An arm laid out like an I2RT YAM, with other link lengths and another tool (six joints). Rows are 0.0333 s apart.
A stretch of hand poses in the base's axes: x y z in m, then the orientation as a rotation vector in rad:
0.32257 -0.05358 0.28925 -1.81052 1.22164 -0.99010
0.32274 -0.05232 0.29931 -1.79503 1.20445 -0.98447
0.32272 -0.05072 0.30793 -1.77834 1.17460 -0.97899
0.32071 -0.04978 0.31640 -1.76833 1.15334 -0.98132
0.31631 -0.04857 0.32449 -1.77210 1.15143 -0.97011
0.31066 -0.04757 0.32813 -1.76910 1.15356 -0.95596
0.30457 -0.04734 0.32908 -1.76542 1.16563 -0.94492
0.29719 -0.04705 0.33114 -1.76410 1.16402 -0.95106
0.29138 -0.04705 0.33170 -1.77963 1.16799 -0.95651
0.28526 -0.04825 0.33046 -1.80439 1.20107 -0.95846
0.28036 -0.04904 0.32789 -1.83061 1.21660 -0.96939
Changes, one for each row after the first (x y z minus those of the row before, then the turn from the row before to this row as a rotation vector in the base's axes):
0.00017 0.00126 0.01006 0.01363 -0.01474 0.01203
-0.00002 0.00160 0.00862 0.01390 -0.02152 0.02065
-0.00201 0.00094 0.00847 0.00482 -0.01681 0.01235
-0.00440 0.00121 0.00809 0.00372 0.00578 0.00671
-0.00565 0.00100 0.00364 0.01038 0.00517 0.00422
-0.00609 0.00023 0.00095 0.00943 0.00839 -0.00414
-0.00738 0.00029 0.00206 -0.00266 -0.00405 -0.00173
-0.00581 0.00000 0.00056 -0.01407 0.00838 -0.00278
-0.00612 -0.00120 -0.00124 -0.01775 0.02899 -0.02014
-0.00490 -0.00079 -0.00257 -0.02451 0.01775 -0.01137

